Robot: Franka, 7 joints.
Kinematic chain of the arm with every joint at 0, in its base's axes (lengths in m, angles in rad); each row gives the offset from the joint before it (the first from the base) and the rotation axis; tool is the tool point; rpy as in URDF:
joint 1: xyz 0 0 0.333 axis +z
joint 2: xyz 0 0 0 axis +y
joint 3: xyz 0 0 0.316 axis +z
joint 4: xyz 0.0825 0 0 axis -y
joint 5: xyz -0.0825 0 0.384 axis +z
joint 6: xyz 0 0 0 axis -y
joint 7: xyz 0.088 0 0 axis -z
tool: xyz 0 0 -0.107 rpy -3.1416 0 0
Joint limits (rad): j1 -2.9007..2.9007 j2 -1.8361..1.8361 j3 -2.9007..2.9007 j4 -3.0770..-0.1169 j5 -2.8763..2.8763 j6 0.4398..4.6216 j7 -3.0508..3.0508
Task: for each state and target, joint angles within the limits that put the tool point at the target. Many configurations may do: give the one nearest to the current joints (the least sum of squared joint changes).
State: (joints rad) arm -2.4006 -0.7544 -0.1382 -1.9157 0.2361 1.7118 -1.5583
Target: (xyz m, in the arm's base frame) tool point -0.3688 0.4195 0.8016
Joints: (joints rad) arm -2.0365 -0.9860 -1.0954 -1.4209 0.1806 2.1402 -1.5583
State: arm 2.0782 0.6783 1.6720 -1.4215 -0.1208 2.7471 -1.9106
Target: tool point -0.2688 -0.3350 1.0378
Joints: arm 2.3661 0.2162 1.9804 -1.0616 -0.1422 2.7980 -1.9106
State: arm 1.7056 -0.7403 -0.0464 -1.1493 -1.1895 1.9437 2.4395
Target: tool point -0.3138 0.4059 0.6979
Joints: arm 1.9946 -0.2423 0.3134 -1.8294 -1.0782 1.9108 2.4395
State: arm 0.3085 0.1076 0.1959 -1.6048 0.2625 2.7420 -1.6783
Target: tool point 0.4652 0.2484 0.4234
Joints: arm 0.3053 -0.1017 0.1886 -2.3015 0.2678 2.5366 -1.6783
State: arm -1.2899 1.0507 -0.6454 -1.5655 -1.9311 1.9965 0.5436
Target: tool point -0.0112 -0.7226 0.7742
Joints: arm -1.2324 0.6984 -0.7091 -0.7107 -2.0611 2.1477 0.5436
